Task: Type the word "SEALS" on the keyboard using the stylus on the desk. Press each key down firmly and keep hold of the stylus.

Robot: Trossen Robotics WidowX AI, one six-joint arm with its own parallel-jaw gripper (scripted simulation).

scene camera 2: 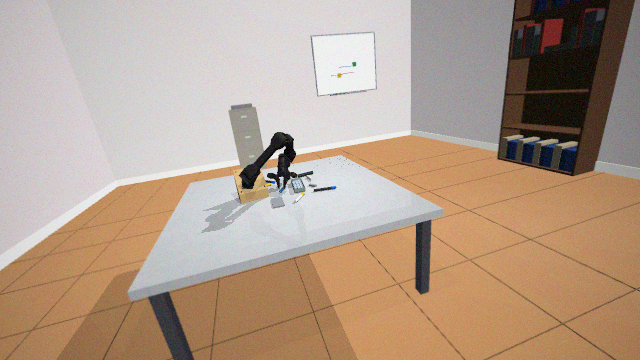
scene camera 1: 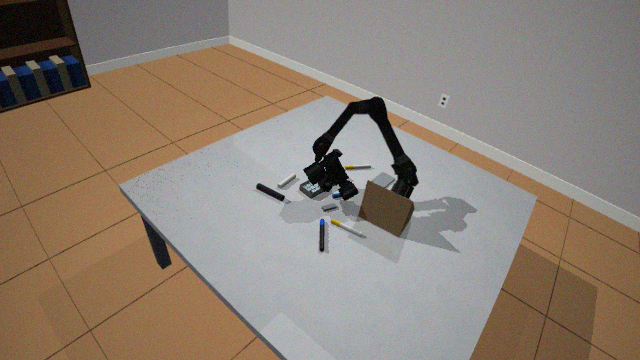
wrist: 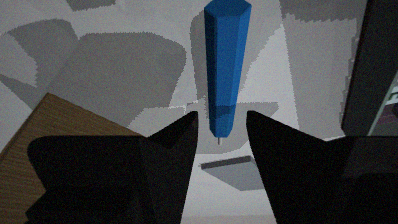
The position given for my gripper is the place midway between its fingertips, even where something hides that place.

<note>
In view: my gripper [wrist: 222, 117] and a grey block [wrist: 242, 173].
</note>
